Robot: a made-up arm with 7 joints. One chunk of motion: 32 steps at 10 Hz.
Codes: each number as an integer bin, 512 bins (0 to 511) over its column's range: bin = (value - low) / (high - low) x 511, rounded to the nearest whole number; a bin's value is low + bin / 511 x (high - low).
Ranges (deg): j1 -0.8..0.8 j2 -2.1..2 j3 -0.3..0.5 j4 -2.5..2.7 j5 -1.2..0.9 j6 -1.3..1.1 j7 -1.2..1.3
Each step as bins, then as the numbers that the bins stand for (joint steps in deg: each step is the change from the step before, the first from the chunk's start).
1 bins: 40 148 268 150 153 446 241
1 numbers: -0.675 -0.913 0.120 -0.974 -0.571 0.795 -0.021
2 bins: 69 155 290 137 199 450 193
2 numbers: -0.584 -0.856 0.154 -1.106 -0.382 0.814 -0.256
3 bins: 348 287 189 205 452 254 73
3 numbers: 0.290 0.203 -0.004 -0.414 0.658 -0.107 -0.843
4 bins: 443 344 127 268 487 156 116
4 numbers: 0.587 0.660 -0.101 0.227 0.801 -0.567 -0.632
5 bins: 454 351 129 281 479 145 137
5 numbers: 0.622 0.716 -0.098 0.359 0.768 -0.619 -0.530
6 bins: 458 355 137 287 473 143 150
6 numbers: 0.634 0.748 -0.086 0.421 0.744 -0.628 -0.466
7 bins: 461 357 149 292 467 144 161
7 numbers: 0.643 0.764 -0.067 0.471 0.719 -0.624 -0.412
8 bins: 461 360 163 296 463 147 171
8 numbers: 0.643 0.788 -0.045 0.512 0.703 -0.610 -0.363
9 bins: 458 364 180 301 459 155 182
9 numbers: 0.634 0.821 -0.018 0.563 0.686 -0.572 -0.310
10 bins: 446 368 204 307 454 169 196
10 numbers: 0.596 0.853 0.019 0.624 0.666 -0.506 -0.241
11 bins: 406 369 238 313 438 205 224
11 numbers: 0.471 0.861 0.073 0.685 0.600 -0.337 -0.104
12 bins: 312 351 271 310 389 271 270
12 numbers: 0.177 0.716 0.124 0.655 0.399 -0.027 0.121
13 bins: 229 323 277 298 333 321 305
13 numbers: -0.083 0.492 0.134 0.532 0.168 0.208 0.292
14 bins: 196 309 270 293 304 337 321
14 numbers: -0.186 0.379 0.123 0.482 0.049 0.283 0.370
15 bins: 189 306 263 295 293 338 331
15 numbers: -0.208 0.355 0.112 0.502 0.004 0.287 0.419
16 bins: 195 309 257 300 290 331 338
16 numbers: -0.189 0.379 0.102 0.553 -0.008 0.255 0.454
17 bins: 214 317 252 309 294 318 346
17 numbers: -0.130 0.443 0.095 0.644 0.008 0.194 0.493
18 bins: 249 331 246 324 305 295 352
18 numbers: -0.020 0.556 0.085 0.797 0.053 0.086 0.522
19 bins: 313 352 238 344 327 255 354
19 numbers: 0.180 0.724 0.073 1.001 0.144 -0.102 0.532
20 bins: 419 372 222 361 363 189 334
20 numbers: 0.512 0.885 0.048 1.174 0.292 -0.412 0.434
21 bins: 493 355 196 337 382 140 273
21 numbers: 0.744 0.748 0.007 0.929 0.370 -0.642 0.136
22 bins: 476 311 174 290 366 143 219
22 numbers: 0.690 0.395 -0.028 0.451 0.304 -0.628 -0.129
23 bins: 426 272 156 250 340 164 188
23 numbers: 0.534 0.082 -0.056 0.044 0.197 -0.530 -0.280
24 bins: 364 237 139 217 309 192 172
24 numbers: 0.340 -0.198 -0.082 -0.292 0.070 -0.398 -0.359
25 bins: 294 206 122 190 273 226 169
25 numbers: 0.121 -0.447 -0.109 -0.567 -0.078 -0.239 -0.373
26 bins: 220 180 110 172 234 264 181
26 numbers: -0.111 -0.656 -0.128 -0.750 -0.238 -0.060 -0.314
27 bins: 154 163 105 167 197 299 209
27 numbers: -0.318 -0.792 -0.136 -0.801 -0.390 0.104 -0.177
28 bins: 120 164 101 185 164 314 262
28 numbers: -0.424 -0.784 -0.142 -0.617 -0.526 0.175 0.082
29 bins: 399 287 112 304 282 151 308
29 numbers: 0.449 0.203 -0.125 0.594 -0.041 -0.591 0.307
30 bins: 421 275 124 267 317 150 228
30 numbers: 0.518 0.106 -0.106 0.217 0.103 -0.595 -0.085
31 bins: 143 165 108 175 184 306 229
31 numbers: -0.352 -0.776 -0.131 -0.719 -0.444 0.137 -0.080
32 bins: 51 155 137 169 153 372 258
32 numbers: -0.640 -0.856 -0.086 -0.780 -0.571 0.447 0.062
